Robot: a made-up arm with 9 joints. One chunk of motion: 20 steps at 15 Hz.
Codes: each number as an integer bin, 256 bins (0 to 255) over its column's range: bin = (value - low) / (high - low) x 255, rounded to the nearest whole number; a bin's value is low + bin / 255 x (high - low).
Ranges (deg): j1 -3.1..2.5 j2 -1.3..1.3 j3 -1.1..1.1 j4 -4..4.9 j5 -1..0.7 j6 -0.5..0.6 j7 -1.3..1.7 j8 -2.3..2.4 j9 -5.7..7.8
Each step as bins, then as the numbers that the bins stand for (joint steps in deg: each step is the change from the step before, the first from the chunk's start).
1 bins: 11 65 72 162 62 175 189 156 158
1 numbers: -2.858 -0.637 -0.479 1.654 -0.587 0.255 0.924 0.575 2.665
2 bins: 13 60 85 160 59 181 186 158 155
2 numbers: -2.815 -0.688 -0.367 1.584 -0.607 0.281 0.888 0.612 2.506
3 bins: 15 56 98 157 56 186 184 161 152
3 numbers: -2.771 -0.729 -0.255 1.480 -0.627 0.302 0.865 0.667 2.347
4 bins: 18 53 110 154 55 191 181 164 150
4 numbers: -2.705 -0.760 -0.151 1.375 -0.633 0.324 0.829 0.723 2.241
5 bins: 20 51 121 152 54 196 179 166 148
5 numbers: -2.661 -0.780 -0.056 1.305 -0.640 0.345 0.806 0.760 2.135
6 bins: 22 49 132 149 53 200 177 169 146
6 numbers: -2.617 -0.800 0.039 1.200 -0.647 0.363 0.782 0.815 2.029
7 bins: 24 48 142 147 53 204 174 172 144
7 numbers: -2.573 -0.811 0.125 1.131 -0.647 0.380 0.747 0.870 1.924
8 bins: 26 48 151 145 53 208 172 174 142
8 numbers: -2.529 -0.811 0.203 1.061 -0.647 0.397 0.724 0.907 1.818
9 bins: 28 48 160 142 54 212 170 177 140
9 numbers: -2.485 -0.811 0.280 0.956 -0.640 0.415 0.700 0.962 1.712
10 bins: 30 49 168 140 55 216 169 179 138
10 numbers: -2.441 -0.800 0.349 0.886 -0.633 0.432 0.688 0.999 1.606
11 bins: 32 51 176 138 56 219 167 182 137
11 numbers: -2.397 -0.780 0.418 0.816 -0.627 0.445 0.665 1.055 1.553
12 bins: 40 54 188 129 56 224 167 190 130
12 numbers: -2.222 -0.749 0.522 0.502 -0.627 0.466 0.665 1.202 1.182
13 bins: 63 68 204 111 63 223 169 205 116
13 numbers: -1.716 -0.607 0.660 -0.126 -0.580 0.462 0.688 1.478 0.441
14 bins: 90 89 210 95 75 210 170 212 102
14 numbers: -1.124 -0.393 0.712 -0.684 -0.500 0.406 0.700 1.607 -0.300
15 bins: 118 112 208 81 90 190 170 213 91
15 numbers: -0.509 -0.158 0.695 -1.173 -0.400 0.320 0.700 1.626 -0.882
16 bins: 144 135 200 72 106 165 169 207 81
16 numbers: 0.062 0.076 0.625 -1.487 -0.293 0.212 0.688 1.515 -1.412
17 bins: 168 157 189 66 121 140 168 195 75
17 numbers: 0.589 0.301 0.531 -1.696 -0.193 0.104 0.676 1.294 -1.729
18 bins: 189 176 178 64 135 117 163 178 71
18 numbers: 1.051 0.495 0.436 -1.766 -0.100 0.005 0.618 0.981 -1.941
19 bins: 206 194 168 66 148 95 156 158 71
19 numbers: 1.424 0.678 0.349 -1.696 -0.013 -0.090 0.535 0.612 -1.941
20 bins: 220 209 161 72 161 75 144 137 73
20 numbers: 1.731 0.831 0.289 -1.487 0.073 -0.176 0.394 0.225 -1.835
